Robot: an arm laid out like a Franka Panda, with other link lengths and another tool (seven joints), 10 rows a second.
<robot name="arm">
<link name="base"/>
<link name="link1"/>
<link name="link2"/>
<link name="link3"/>
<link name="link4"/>
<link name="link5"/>
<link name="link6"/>
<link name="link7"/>
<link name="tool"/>
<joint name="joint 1" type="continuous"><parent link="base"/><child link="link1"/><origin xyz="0.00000 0.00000 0.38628"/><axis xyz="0 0 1"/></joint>
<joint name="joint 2" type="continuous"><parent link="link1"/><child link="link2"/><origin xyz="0.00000 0.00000 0.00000"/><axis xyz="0 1 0"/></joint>
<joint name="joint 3" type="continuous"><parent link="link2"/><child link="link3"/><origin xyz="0.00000 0.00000 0.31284"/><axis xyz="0 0 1"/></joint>
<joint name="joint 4" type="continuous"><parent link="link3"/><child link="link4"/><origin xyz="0.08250 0.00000 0.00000"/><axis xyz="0 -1 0"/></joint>
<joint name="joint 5" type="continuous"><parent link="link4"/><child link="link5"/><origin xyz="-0.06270 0.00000 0.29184"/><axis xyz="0 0 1"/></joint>
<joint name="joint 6" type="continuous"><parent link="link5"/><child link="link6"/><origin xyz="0.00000 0.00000 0.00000"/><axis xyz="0 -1 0"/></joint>
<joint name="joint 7" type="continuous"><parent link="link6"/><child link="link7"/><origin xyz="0.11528 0.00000 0.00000"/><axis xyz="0 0 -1"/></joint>
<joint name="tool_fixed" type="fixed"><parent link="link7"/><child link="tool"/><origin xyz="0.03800 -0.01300 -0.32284" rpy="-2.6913 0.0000 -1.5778"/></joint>
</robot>
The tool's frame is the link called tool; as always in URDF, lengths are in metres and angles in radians. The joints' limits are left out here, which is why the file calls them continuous.
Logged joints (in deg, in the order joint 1, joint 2, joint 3, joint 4, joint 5, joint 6, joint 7), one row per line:
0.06, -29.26, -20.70, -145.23, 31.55, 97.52, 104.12
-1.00, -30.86, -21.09, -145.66, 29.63, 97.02, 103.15
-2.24, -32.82, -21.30, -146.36, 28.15, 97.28, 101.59
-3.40, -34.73, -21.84, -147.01, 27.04, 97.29, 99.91
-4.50, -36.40, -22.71, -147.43, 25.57, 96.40, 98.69
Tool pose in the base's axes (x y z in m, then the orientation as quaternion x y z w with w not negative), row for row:
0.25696, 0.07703, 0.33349, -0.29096, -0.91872, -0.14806, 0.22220
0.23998, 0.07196, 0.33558, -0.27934, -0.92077, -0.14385, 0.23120
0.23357, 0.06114, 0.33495, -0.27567, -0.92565, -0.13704, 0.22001
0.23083, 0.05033, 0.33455, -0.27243, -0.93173, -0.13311, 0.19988
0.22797, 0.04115, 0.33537, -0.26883, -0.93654, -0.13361, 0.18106
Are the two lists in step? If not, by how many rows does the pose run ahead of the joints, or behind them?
The pose runs 1 row behind the joints: the pose in row i belongs to the joints in row i - 1.
